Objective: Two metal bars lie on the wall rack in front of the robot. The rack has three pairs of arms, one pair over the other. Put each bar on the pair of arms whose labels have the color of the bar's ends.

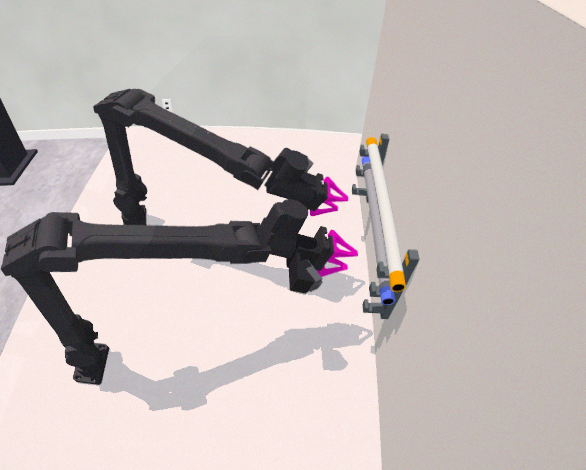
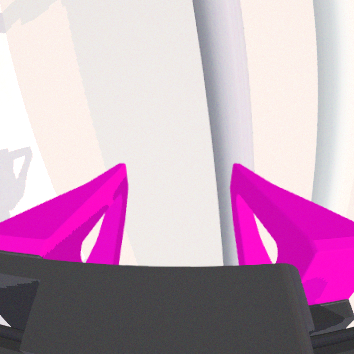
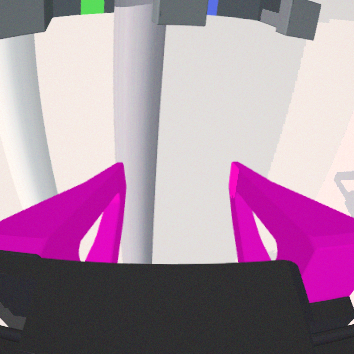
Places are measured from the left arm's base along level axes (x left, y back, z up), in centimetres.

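Pixels of known places: left gripper, fingertip midpoint: (image 1: 342, 203) (image 2: 178, 174); right gripper, fingertip midpoint: (image 1: 352, 260) (image 3: 176, 173); left arm's base, link origin: (image 1: 135, 220); right arm's base, link origin: (image 1: 92, 363).
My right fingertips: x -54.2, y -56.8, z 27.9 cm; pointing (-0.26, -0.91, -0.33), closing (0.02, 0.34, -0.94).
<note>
Ahead of a thing's pixels: the offset from my right fingertips to its middle. "spot": to the spot under its first point.
A white bar {dx +9.5, dy -10.9, dz +7.7 cm} (image 1: 386, 210) (image 2: 336, 100) (image 3: 22, 100) with orange ends lies on the top arms of the rack, beside orange labels. A grey bar {dx +10.6, dy -11.2, dz +0.2 cm} (image 1: 375, 215) (image 2: 230, 100) (image 3: 135, 100) with blue ends lies on the middle arms; a green label {spot: dx -8.8, dy -6.6, dz +2.8 cm} (image 3: 92, 6) shows there. A blue label {spot: dx -8.9, dy -6.5, dz -5.1 cm} (image 3: 212, 7) marks the bottom arms, which hold no bar. My left gripper (image 1: 341, 203) (image 2: 178, 174) is part open and empty, short of the rack; the grey bar shows beyond its right-hand finger. My right gripper (image 1: 351, 260) (image 3: 176, 173) is part open and empty, the grey bar beyond its left-hand finger.
The rack's near bracket {spot: dx -10.6, dy -6.7, dz +12.2 cm} (image 1: 413, 257) and far bracket {spot: dx +27.8, dy -19.9, dz +10.2 cm} (image 1: 384, 144) are fixed on the wall (image 1: 490, 225). Bottom arm hooks {spot: dx -8.5, dy -3.4, dz -8.8 cm} (image 1: 371, 306) (image 3: 300, 19) stick out toward the grippers. The two grippers are close together, between the brackets' ends.
</note>
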